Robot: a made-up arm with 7 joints. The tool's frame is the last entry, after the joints. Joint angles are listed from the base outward.
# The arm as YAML. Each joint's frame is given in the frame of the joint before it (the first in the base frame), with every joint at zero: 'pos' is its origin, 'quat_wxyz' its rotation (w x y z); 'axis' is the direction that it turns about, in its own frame. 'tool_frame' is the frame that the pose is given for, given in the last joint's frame.
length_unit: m
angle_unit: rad
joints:
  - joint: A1
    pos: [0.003, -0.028, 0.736]
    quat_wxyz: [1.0, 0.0, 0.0, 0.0]
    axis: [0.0, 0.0, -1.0]
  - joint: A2
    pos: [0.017, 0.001, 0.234]
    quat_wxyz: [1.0, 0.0, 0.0, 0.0]
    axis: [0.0, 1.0, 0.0]
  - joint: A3
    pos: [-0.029, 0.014, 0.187]
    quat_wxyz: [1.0, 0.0, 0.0, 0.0]
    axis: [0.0, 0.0, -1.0]
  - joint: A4
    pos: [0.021, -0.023, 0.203]
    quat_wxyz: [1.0, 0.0, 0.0, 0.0]
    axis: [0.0, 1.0, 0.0]
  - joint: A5
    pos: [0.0, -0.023, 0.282]
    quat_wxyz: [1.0, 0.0, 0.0, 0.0]
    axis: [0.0, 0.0, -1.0]
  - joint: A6
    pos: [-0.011, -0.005, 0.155]
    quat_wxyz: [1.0, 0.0, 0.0, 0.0]
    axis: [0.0, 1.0, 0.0]
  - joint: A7
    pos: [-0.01, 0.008, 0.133]
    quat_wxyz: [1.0, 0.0, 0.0, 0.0]
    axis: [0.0, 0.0, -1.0]
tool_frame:
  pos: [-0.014, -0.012, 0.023]
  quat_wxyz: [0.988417, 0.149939, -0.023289, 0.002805]
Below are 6 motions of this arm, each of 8 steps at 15 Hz.
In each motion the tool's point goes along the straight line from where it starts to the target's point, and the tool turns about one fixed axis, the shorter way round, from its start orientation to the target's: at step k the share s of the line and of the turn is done. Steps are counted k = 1, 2, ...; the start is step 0. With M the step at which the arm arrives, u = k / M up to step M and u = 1 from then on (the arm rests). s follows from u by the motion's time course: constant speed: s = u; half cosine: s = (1 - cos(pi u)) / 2; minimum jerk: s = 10 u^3 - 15 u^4 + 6 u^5.
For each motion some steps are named. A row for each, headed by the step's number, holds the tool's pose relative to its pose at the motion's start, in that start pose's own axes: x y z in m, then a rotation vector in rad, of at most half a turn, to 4 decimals.
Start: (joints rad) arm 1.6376 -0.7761 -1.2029 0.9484 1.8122 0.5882 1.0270
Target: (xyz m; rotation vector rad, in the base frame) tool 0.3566 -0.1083 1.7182 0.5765 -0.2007 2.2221
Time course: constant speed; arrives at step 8
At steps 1, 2, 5, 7, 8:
1: -0.0116 0.0474 -0.0062 -0.0589 -0.0150 -0.0282
2: -0.0231 0.0948 -0.0124 -0.1177 -0.0300 -0.0564
5: -0.0579 0.2371 -0.0310 -0.2943 -0.0750 -0.1410
7: -0.0810 0.3319 -0.0434 -0.4120 -0.1050 -0.1974
8: -0.0926 0.3793 -0.0496 -0.4708 -0.1200 -0.2256

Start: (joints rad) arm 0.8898 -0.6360 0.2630 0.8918 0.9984 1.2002 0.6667
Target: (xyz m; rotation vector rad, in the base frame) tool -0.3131 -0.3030 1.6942 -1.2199 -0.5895 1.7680
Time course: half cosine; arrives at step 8
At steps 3, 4, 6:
3: 0.0126 0.0296 0.0492 0.2043 0.2132 -0.1841
4: 0.0203 0.0479 0.0796 0.3309 0.3453 -0.2982
6: 0.0347 0.0818 0.1359 0.5649 0.5894 -0.5090

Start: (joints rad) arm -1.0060 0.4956 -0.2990 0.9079 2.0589 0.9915 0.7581
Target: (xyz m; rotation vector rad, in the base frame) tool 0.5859 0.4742 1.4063 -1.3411 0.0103 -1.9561
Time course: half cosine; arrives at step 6
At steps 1, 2, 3, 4, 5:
1: 0.0041 0.0144 0.0044 -0.0063 -0.0028 -0.0150
2: 0.0152 0.0537 0.0165 -0.0236 -0.0103 -0.0558
3: 0.0305 0.1074 0.0330 -0.0473 -0.0206 -0.1117
4: 0.0457 0.1611 0.0495 -0.0709 -0.0309 -0.1675
5: 0.0569 0.2004 0.0616 -0.0882 -0.0384 -0.2083

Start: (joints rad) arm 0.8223 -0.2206 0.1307 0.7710 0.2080 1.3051 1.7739
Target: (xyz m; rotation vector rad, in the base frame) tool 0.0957 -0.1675 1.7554 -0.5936 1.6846 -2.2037
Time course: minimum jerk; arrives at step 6
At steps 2, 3, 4, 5, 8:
2: -0.0065 -0.0140 -0.0284 0.0469 0.0126 0.0246
3: -0.0154 -0.0334 -0.0676 0.1117 0.0301 0.0587
4: -0.0244 -0.0528 -0.1068 0.1765 0.0475 0.0927
5: -0.0297 -0.0645 -0.1303 0.2155 0.0580 0.1131
8: -0.0308 -0.0669 -0.1351 0.2234 0.0602 0.1173

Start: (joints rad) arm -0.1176 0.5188 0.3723 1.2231 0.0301 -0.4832 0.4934
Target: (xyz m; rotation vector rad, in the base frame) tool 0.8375 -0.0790 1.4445 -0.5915 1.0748 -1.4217
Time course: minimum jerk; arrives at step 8
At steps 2, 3, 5, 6, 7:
2: -0.0104 0.0052 0.0098 -0.0116 0.0012 -0.0687
3: -0.0277 0.0137 0.0260 -0.0309 0.0032 -0.1825
5: -0.0729 0.0361 0.0684 -0.0813 0.0083 -0.4807
6: -0.0902 0.0446 0.0847 -0.1005 0.0103 -0.5946
7: -0.0990 0.0490 0.0929 -0.1103 0.0113 -0.6526

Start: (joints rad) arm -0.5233 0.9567 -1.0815 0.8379 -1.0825 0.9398 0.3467
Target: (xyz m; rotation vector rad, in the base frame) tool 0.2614 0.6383 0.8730 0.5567 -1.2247 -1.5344
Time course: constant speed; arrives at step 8
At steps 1, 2, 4, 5, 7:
1: 0.0270 -0.0437 -0.0015 -0.0401 0.0775 0.0719
2: 0.0541 -0.0874 -0.0031 -0.0802 0.1550 0.1438
4: 0.1082 -0.1748 -0.0062 -0.1604 0.3101 0.2875
5: 0.1352 -0.2185 -0.0077 -0.2005 0.3876 0.3594
7: 0.1893 -0.3059 -0.0108 -0.2806 0.5427 0.5032

